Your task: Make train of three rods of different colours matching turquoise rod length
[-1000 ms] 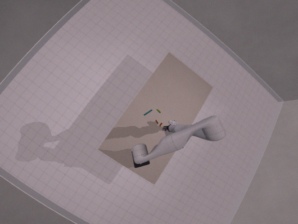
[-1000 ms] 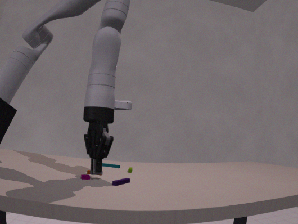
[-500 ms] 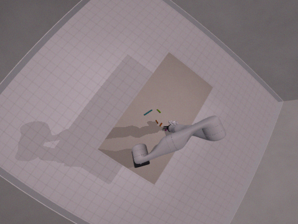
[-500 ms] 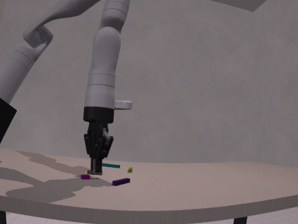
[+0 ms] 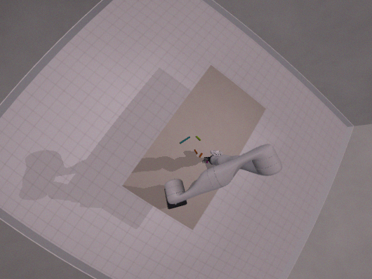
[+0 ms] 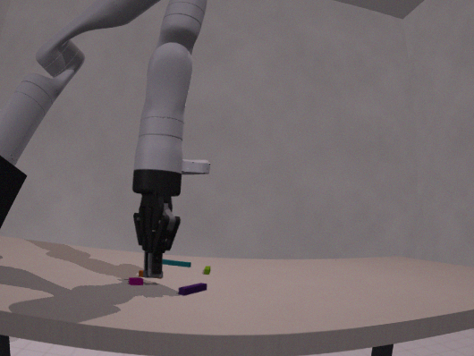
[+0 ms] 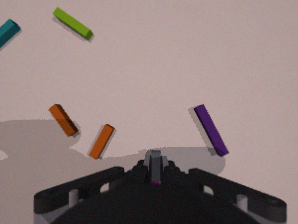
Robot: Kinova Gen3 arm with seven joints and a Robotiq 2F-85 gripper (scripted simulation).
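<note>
The grey rod is 2 cm below my hand. Round my hand: lime rod: 16 cm to the left, 10 cm ahead, 3 cm below; then purple rod: 6 cm ahead, 4 cm to the right, 3 cm below; then magenta rod: 3 cm below, 3 cm behind, 1 cm to the right.
</note>
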